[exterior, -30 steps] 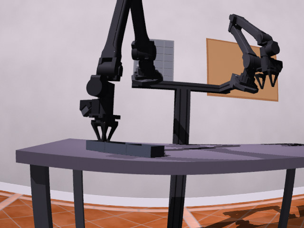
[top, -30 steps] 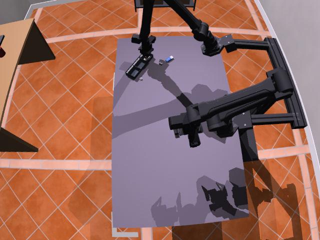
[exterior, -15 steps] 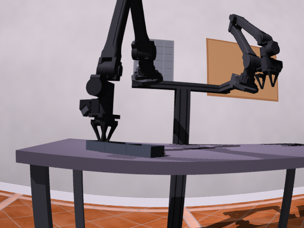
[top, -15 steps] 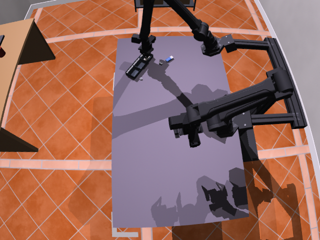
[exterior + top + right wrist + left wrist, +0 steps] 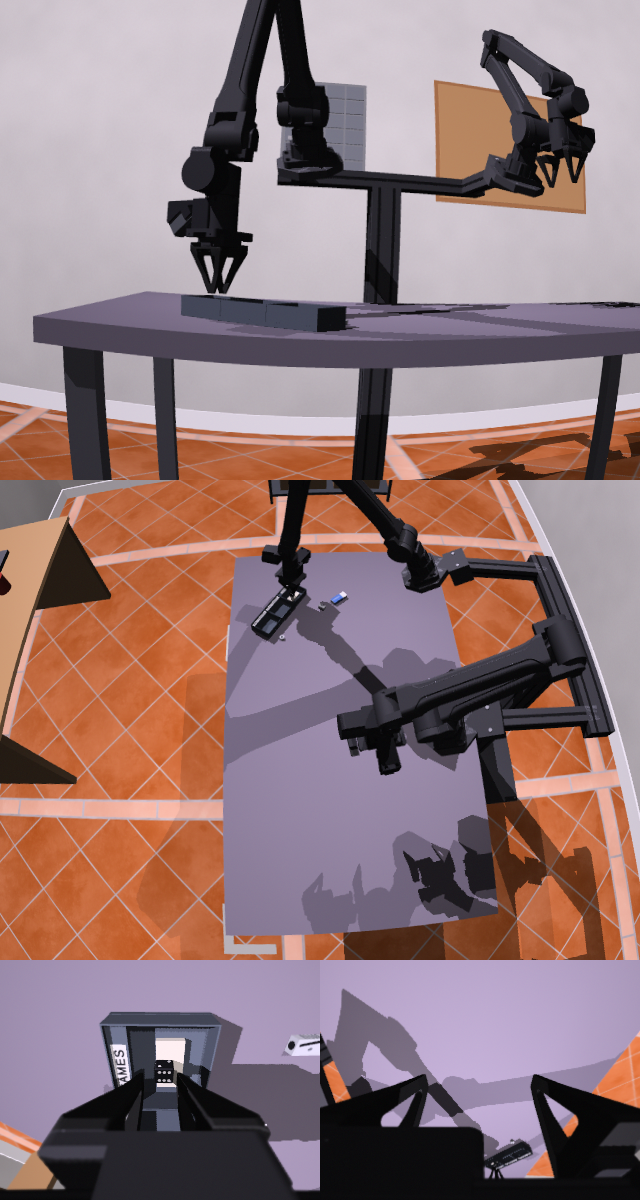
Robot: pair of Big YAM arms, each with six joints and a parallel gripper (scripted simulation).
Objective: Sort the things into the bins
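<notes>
The white card lies 10 mm behind my right hand, 10 mm to the left of it and 40 mm below it. Round my right hand: bin row 40 mm ahead, 70 mm to the left, 30 mm below.
</notes>
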